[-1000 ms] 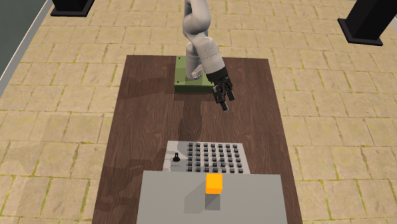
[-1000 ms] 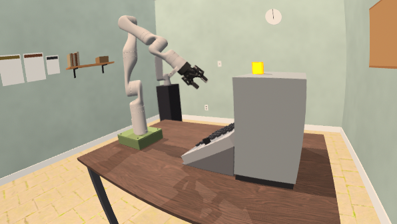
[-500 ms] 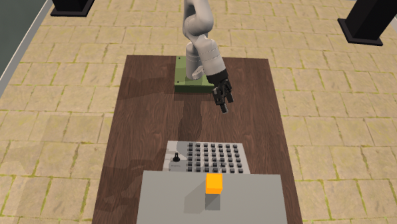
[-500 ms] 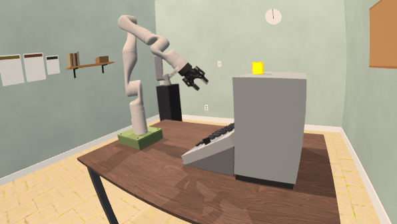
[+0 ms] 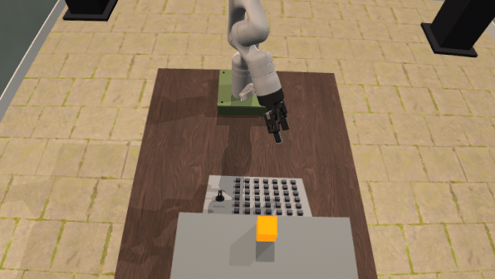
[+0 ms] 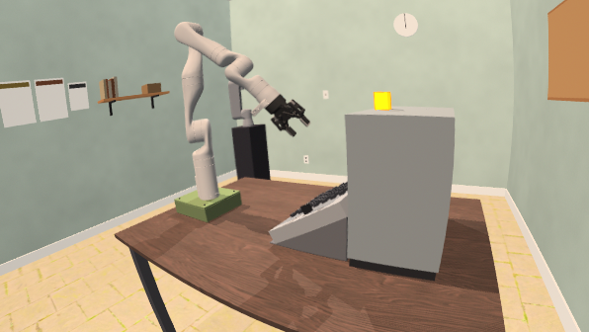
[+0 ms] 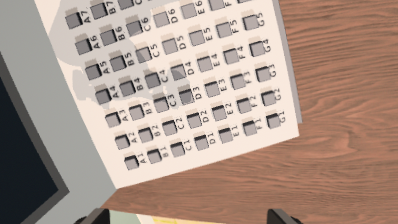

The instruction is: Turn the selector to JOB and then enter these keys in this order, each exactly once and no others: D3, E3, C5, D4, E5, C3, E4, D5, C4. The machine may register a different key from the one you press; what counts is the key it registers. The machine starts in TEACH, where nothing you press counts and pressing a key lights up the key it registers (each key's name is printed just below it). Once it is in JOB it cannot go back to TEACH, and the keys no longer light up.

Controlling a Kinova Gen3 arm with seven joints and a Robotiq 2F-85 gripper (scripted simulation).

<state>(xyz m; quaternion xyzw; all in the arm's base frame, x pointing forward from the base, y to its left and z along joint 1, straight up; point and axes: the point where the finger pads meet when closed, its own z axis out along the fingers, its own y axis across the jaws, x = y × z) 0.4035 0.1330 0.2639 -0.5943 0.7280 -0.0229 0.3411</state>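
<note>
My hand is 22 cm above the D4 key, 12 cm short of it and 3 cm to the left of it. From my hand the other things lie so: D3 key: 22 cm below, 12 cm ahead, 1 cm to the left; then C3 key: 20 cm below, 15 cm ahead, 1 cm to the left; then E3 key: 23 cm below, 9 cm ahead, 1 cm to the left.
</note>
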